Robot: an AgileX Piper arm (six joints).
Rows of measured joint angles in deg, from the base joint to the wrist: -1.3, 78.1, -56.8, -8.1, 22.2, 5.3; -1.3, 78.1, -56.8, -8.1, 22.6, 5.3; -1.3, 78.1, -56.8, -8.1, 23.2, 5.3; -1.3, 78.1, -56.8, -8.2, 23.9, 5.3; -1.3, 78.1, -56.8, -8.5, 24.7, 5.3; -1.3, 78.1, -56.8, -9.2, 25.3, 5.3; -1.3, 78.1, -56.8, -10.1, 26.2, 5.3; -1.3, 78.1, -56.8, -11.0, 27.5, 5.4; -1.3, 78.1, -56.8, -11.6, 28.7, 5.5; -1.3, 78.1, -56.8, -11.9, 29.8, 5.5; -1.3, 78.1, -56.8, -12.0, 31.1, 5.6; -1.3, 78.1, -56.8, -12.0, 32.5, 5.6
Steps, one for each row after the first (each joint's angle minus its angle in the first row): 0.0, 0.0, 0.0, 0.0, 0.4, 0.0; 0.0, 0.0, 0.0, 0.0, 1.0, 0.0; 0.0, 0.0, 0.0, -0.1, 1.7, 0.0; 0.0, 0.0, 0.0, -0.4, 2.5, 0.0; 0.0, 0.0, 0.0, -1.1, 3.1, 0.0; 0.0, 0.0, 0.0, -2.0, 4.0, 0.0; 0.0, 0.0, 0.0, -2.9, 5.3, 0.1; 0.0, 0.0, 0.0, -3.5, 6.5, 0.2; 0.0, 0.0, 0.0, -3.8, 7.6, 0.2; 0.0, 0.0, 0.0, -3.9, 8.9, 0.3; 0.0, 0.0, 0.0, -3.9, 10.3, 0.3
